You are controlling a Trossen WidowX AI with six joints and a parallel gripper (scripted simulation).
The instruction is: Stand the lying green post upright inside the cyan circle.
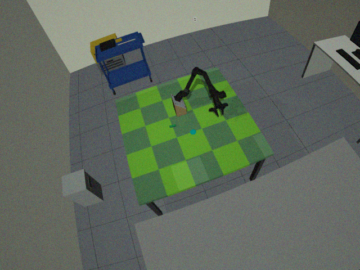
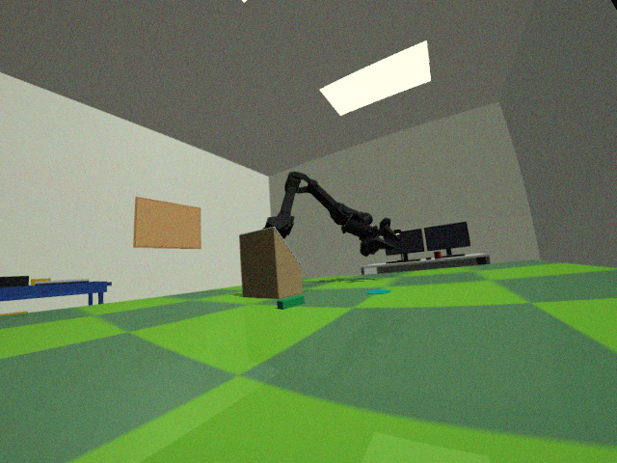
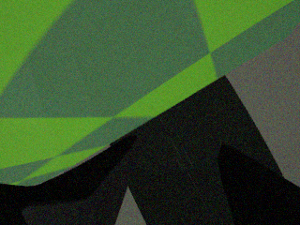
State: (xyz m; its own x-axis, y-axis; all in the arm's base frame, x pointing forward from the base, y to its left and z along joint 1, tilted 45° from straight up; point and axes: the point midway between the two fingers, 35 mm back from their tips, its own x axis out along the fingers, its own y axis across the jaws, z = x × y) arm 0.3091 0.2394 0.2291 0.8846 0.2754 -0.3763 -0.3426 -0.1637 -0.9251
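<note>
The green post lies 14 cm behind my gripper tip, 45 cm to the right of it and 12 cm below it. From my gripper tip the other things lie so: cyan circle 1 cm behind, 28 cm to the right, 12 cm below.
</note>
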